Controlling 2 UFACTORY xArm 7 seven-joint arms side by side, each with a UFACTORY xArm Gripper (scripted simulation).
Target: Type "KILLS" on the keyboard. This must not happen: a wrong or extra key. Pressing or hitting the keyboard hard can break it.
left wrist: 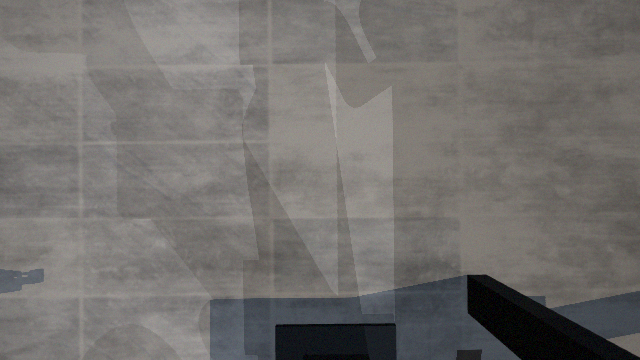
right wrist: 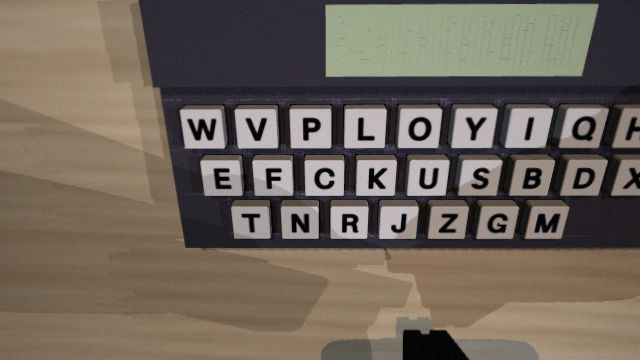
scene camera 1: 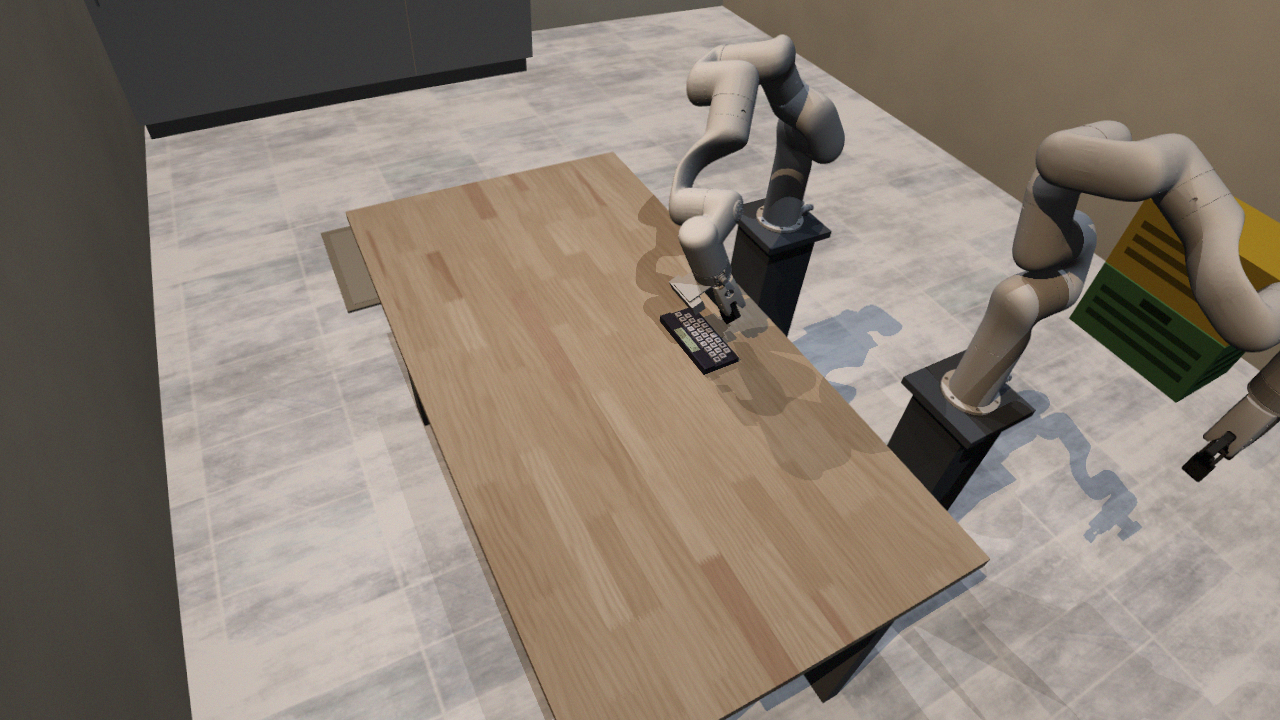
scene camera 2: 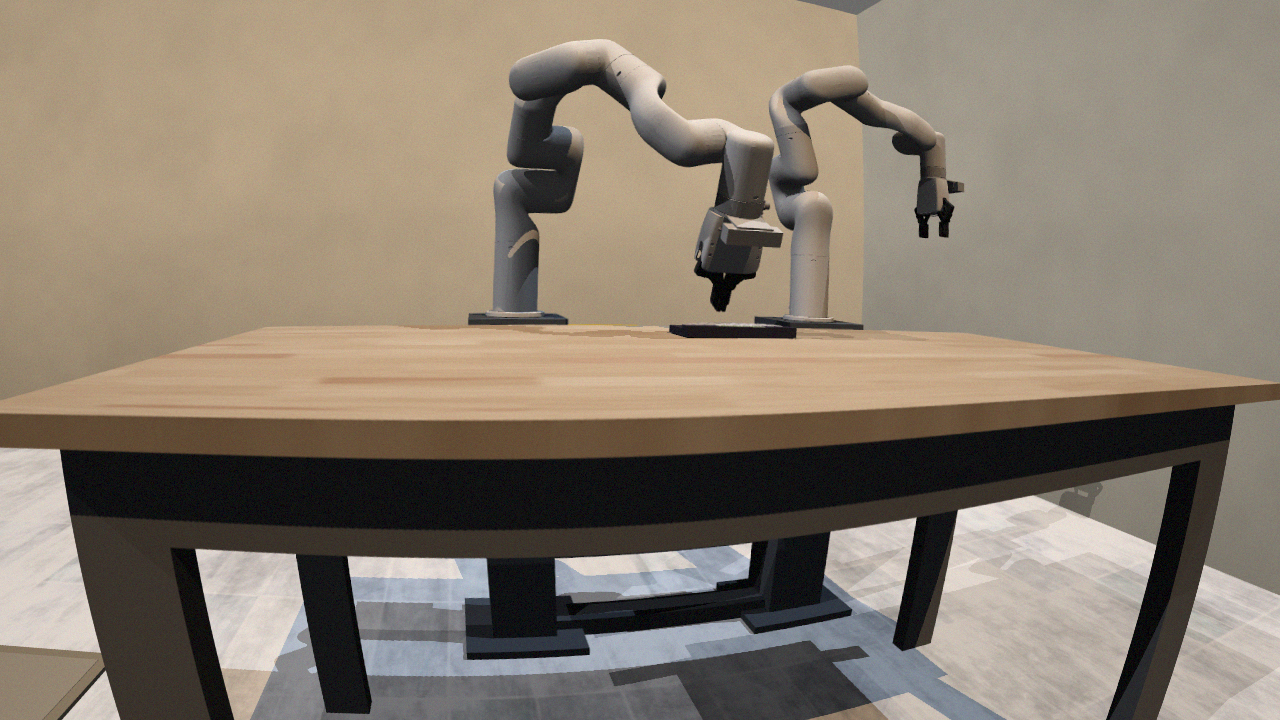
Path:
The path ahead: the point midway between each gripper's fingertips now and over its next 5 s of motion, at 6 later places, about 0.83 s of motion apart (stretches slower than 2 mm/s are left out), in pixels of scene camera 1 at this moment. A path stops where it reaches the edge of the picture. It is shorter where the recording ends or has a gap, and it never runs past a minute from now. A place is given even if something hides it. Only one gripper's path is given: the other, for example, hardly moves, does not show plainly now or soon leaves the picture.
My right gripper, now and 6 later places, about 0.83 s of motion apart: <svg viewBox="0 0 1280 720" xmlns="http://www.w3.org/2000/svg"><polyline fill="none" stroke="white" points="730,318 718,305 710,296 714,301 720,307 718,320 715,333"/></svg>

